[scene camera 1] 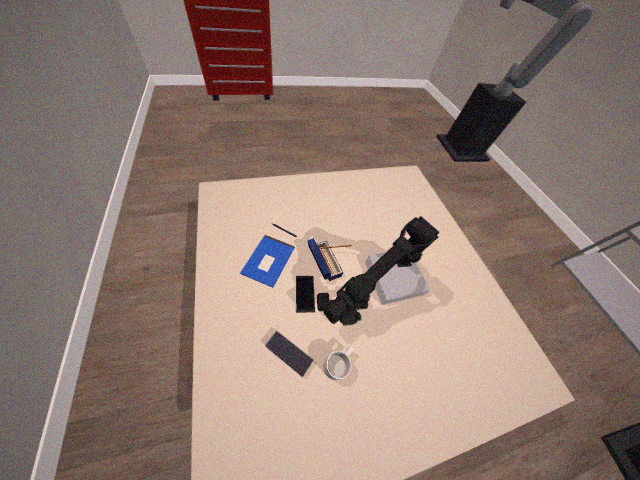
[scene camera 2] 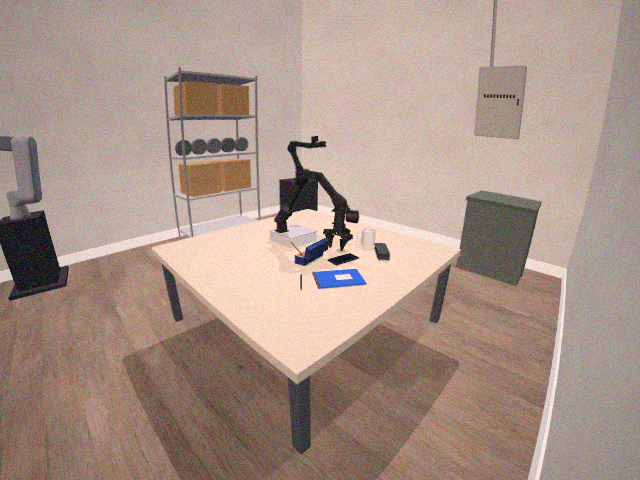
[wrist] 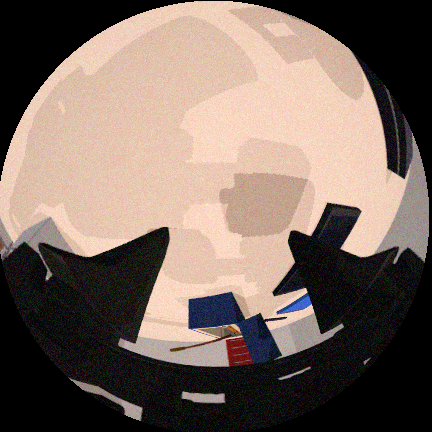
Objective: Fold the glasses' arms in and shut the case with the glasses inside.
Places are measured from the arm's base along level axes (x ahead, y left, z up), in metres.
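Pixels of known places: gripper, between the fingertips: (scene camera 2: 335,249) (wrist: 232,235); arm's base, origin of its link: (scene camera 1: 402,260) (scene camera 2: 281,230).
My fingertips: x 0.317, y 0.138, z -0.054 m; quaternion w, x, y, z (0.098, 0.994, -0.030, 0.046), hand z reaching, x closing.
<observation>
Ahead of a thing's pixels: the offset from my fingertips to its top centre. "*": to the spot under its first point.
The dark blue case (scene camera 1: 325,260) (scene camera 2: 310,253) (wrist: 212,311) stands open on the table, with its lid @[* 0.028 m ahead, 0.094 m right, 0.061 m up] (wrist: 260,337) raised on the side toward the blue book. The glasses lie partly inside; one thin brown arm (scene camera 1: 342,246) (scene camera 2: 296,248) (wrist: 200,343) sticks out past the case's edge, away from the lid. The state of the other arm is too small to tell. My gripper (scene camera 2: 337,246) (wrist: 232,235) is open and empty, low above the table near the case's mug-side end and beside the phone. In scene camera 1, its fingers are hidden under the wrist.
A black phone @[0.116 m ahead, 0.058 m right, 0.003 m up] (scene camera 1: 305,293) (scene camera 2: 343,258) (wrist: 337,225) lies beside the gripper. A blue book @[0.252 m ahead, 0.224 m right, 0.003 m up] (scene camera 1: 281,250) (scene camera 2: 325,279) and a pen @[0.178 m ahead, 0.375 m right, 0.004 m up] (scene camera 1: 284,229) (scene camera 2: 301,281) lie beyond. A dark box @[0.198 m ahead, 0.153 m left, 0.030 m up] (scene camera 1: 288,352) (scene camera 2: 382,251) and a white mug @[* 0.033 m ahead, 0.211 m left, 0.003 m up] (scene camera 1: 338,364) (scene camera 2: 368,237) stand on the opposite side.
</observation>
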